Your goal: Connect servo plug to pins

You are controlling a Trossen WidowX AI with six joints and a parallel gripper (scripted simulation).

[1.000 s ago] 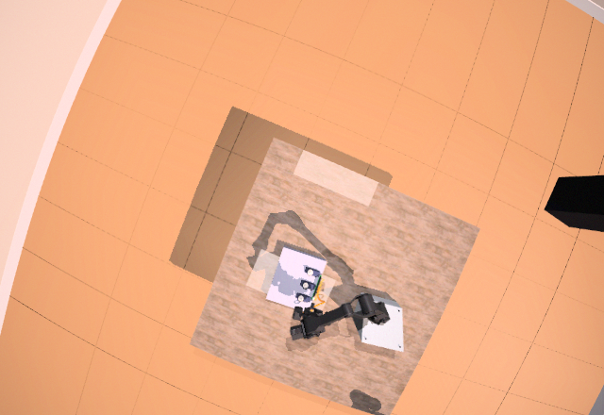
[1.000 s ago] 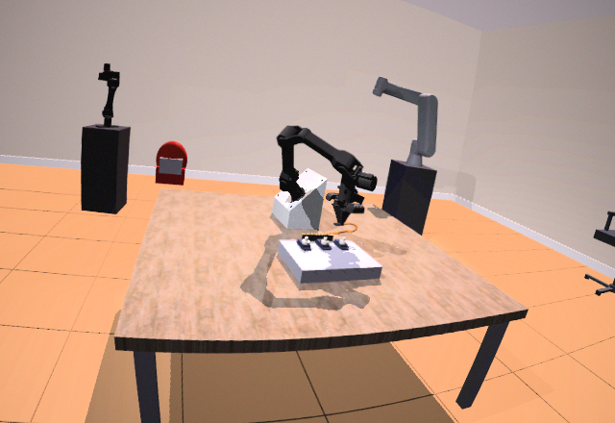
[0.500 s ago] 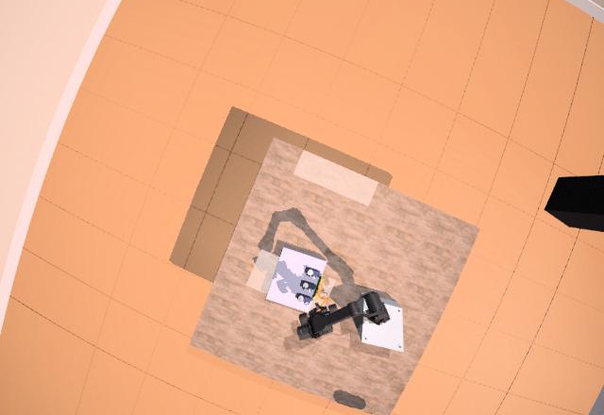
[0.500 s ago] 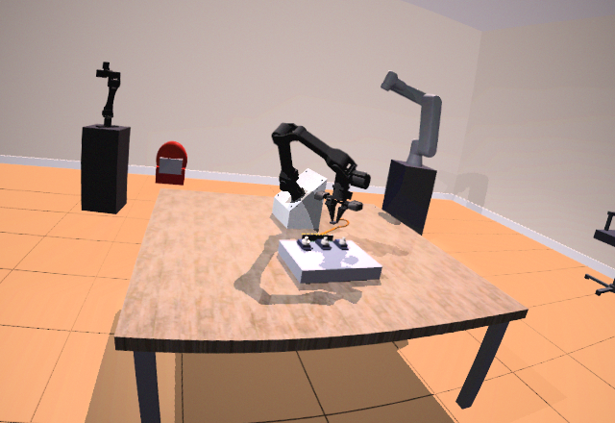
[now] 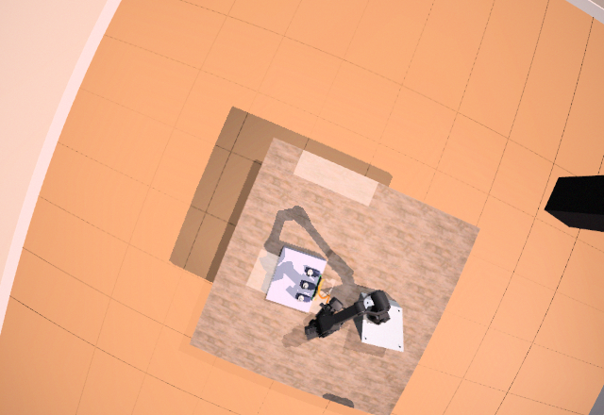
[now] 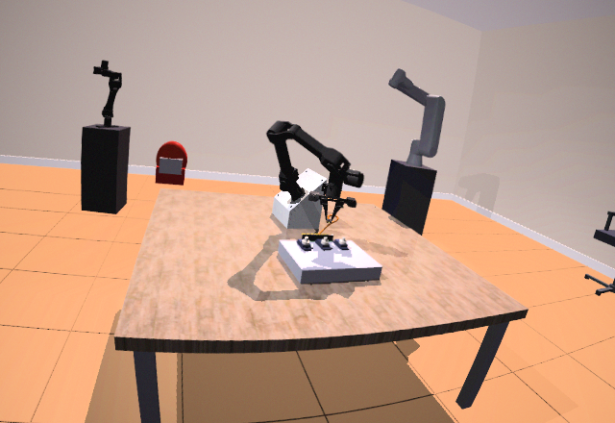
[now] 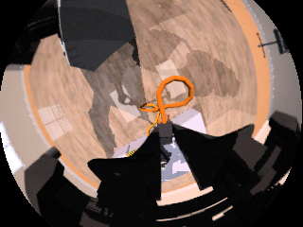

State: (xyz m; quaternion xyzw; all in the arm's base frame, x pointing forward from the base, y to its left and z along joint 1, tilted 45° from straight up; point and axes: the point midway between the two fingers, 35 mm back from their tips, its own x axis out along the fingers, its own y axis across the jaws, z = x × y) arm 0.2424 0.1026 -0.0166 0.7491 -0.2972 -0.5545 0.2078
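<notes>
Right now my gripper tip is 70 mm short of the dark pin strip, 50 mm to the left of it and 50 mm above it.
</notes>
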